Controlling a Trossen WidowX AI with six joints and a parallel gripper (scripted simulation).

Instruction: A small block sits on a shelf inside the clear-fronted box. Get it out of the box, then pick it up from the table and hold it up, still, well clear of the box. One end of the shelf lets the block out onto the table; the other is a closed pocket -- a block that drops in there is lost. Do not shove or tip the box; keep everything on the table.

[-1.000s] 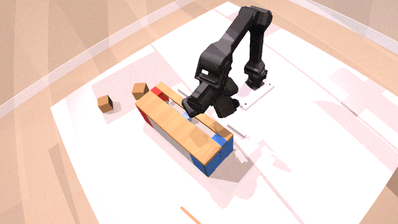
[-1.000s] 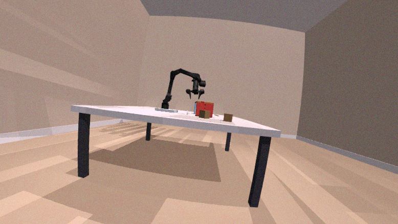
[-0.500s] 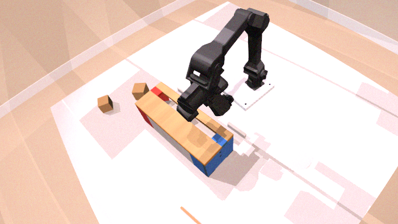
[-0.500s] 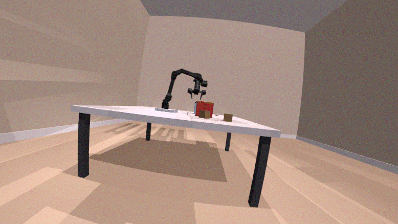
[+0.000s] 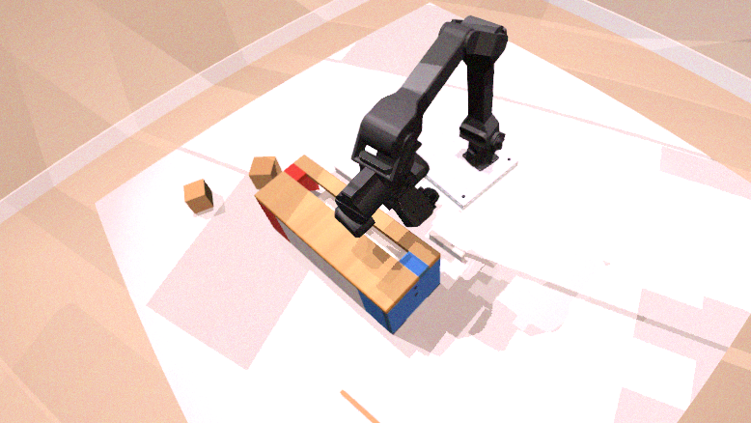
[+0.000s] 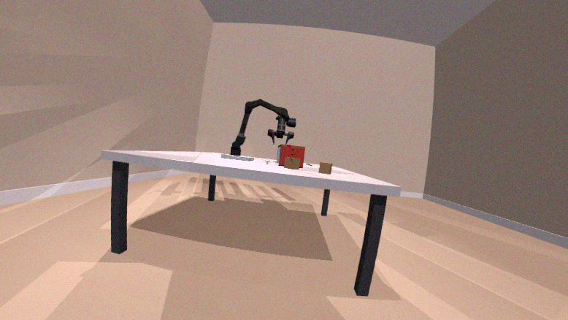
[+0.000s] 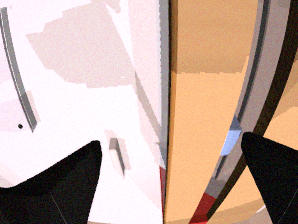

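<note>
Right now my gripper tip is 4 cm short of the long box, 3 cm to the left of it and 7 cm above it. Round my gripper tip: thin orange stick 22 cm ahead, 31 cm to the left, 13 cm below.
</note>
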